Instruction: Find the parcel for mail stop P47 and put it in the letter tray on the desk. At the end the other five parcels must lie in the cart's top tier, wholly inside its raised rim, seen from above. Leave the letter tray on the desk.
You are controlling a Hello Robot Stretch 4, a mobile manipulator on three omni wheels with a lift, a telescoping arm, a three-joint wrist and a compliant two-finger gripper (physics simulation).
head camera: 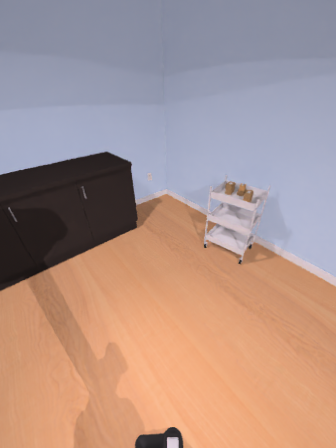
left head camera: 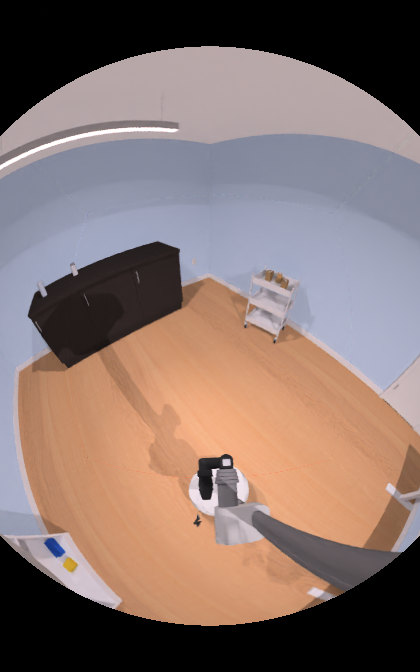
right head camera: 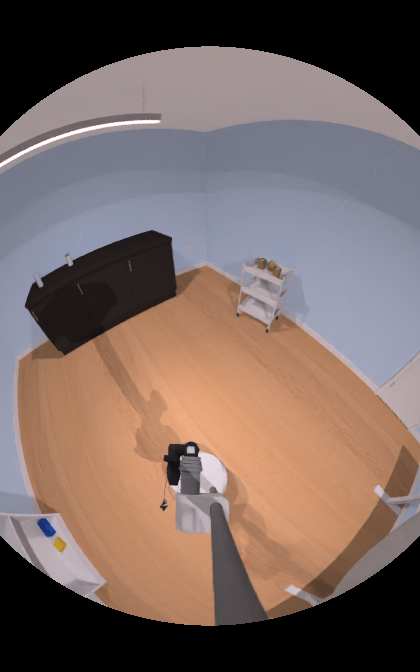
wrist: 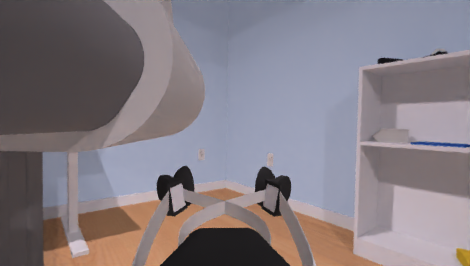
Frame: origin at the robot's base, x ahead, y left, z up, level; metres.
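Seen in the pictures: gripper, fingertip midpoint: (wrist: 224,181).
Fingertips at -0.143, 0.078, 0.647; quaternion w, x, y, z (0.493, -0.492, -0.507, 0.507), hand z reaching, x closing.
Note:
A point is followed by its place in that frame, as x, y, z.
A white three-tier cart (head camera: 230,201) {1.656, -0.581, 0.658} (left head camera: 270,288) (right head camera: 262,275) stands against the right wall near the corner. Three brown parcels show in its top tier: a left one (head camera: 230,188) {1.835, -0.624, 0.703} (left head camera: 269,275) (right head camera: 262,263), a middle one (head camera: 242,189) {1.816, -0.737, 0.699} (left head camera: 279,277) (right head camera: 272,266) and a right one (head camera: 248,195) {1.637, -0.727, 0.725} (left head camera: 284,283) (right head camera: 276,272). Their labels are too small to read. Whether more parcels lie behind them, I cannot tell. My gripper (wrist: 224,181) {-0.144, 0.078, 0.648} (left head camera: 197,521) (right head camera: 163,506) is open and empty, beside my base and far from the cart. The letter tray does not show.
A dark cabinet (head camera: 65,210) {1.698, 0.983, 0.583} (left head camera: 125,300) (right head camera: 117,287) stands left of the corner. A white bookshelf (wrist: 361,150) {-1.332, 0.813, 0.567} with blue and yellow things stands behind me on the left. A white desk's leg (wrist: 73,200) {-1.527, -0.915, 0.203} shows in the wrist view.

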